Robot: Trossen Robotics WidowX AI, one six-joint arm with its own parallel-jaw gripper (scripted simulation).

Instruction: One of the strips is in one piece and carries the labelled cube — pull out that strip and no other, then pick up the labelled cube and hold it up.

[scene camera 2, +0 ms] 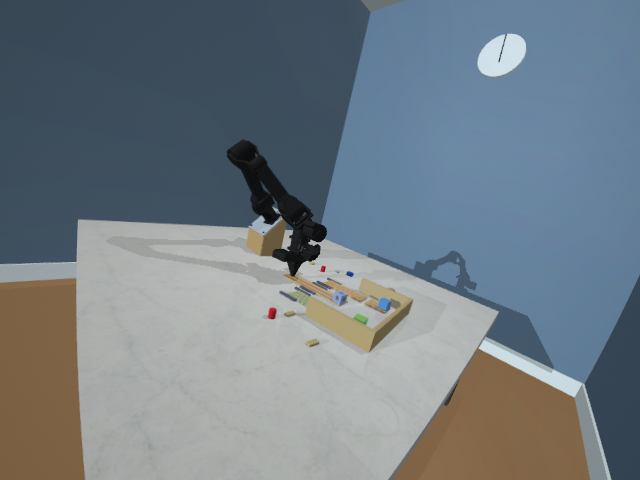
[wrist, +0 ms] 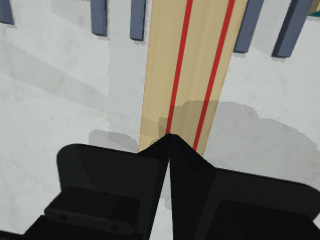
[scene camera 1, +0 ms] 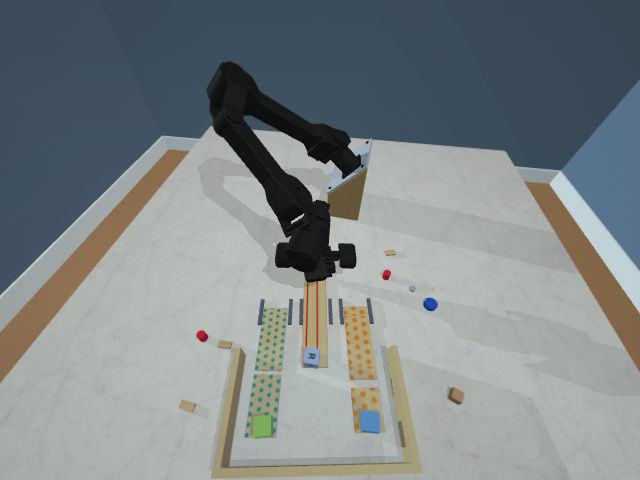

Path:
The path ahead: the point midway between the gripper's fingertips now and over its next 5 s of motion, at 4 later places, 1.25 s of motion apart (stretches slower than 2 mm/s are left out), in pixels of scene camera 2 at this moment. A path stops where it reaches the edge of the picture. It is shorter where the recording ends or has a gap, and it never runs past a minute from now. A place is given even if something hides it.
My gripper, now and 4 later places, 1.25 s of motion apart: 292, 276; 282, 271; 294, 265; 326, 276; 325, 292

